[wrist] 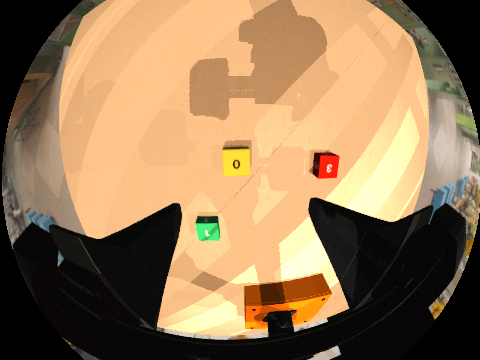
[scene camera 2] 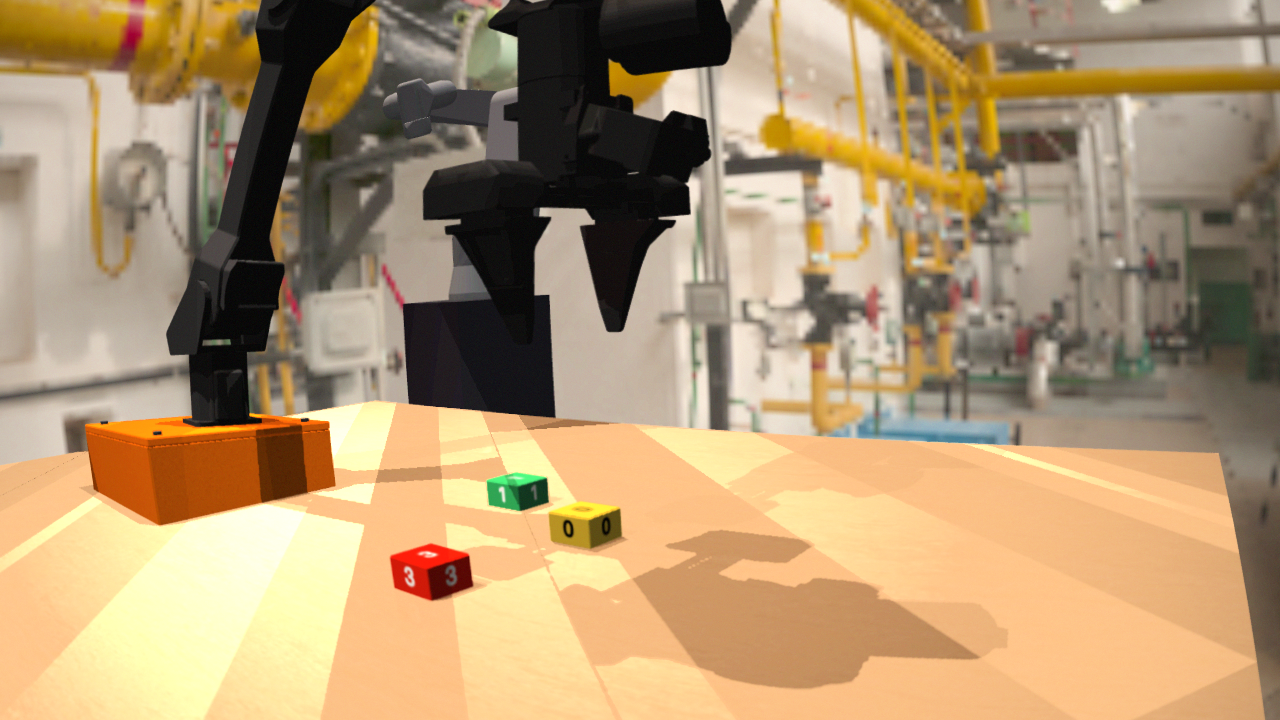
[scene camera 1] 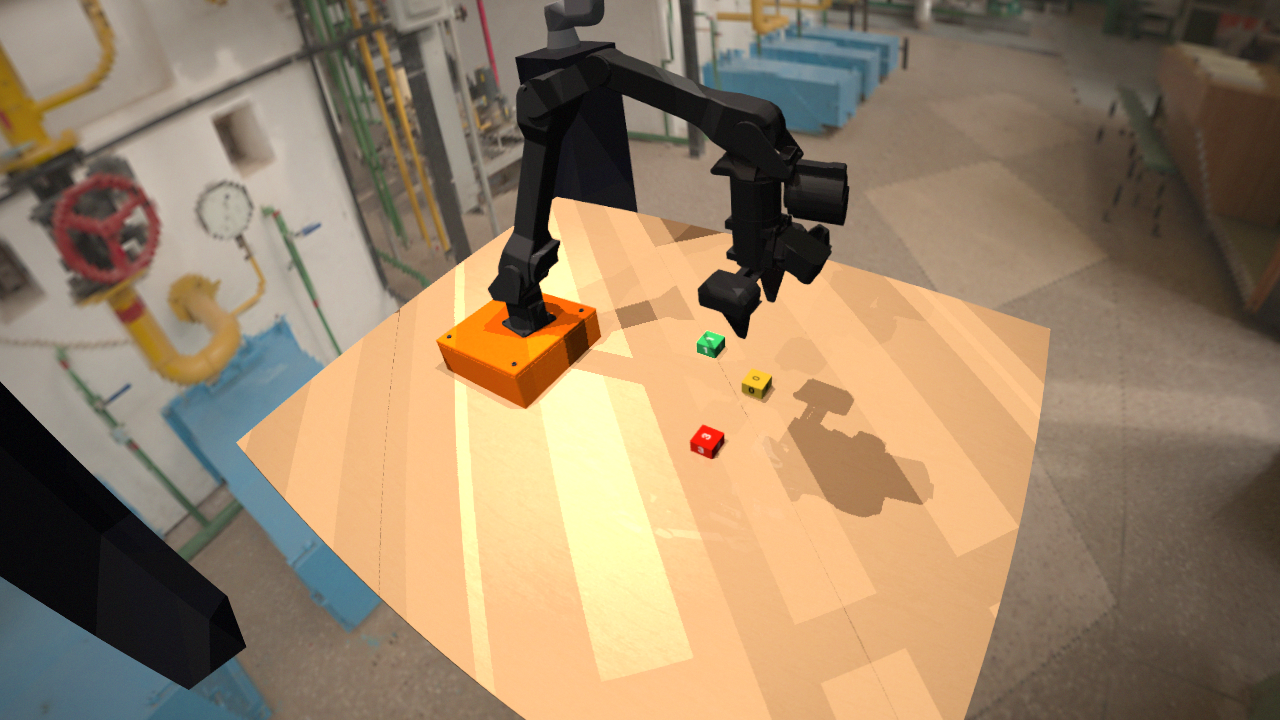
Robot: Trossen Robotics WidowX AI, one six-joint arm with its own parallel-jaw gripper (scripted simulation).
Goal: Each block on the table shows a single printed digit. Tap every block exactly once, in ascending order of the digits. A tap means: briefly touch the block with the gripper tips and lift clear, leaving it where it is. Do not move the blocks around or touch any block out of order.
Labels:
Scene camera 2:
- my gripper
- yellow block marked 0
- green block marked 1
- red block marked 3

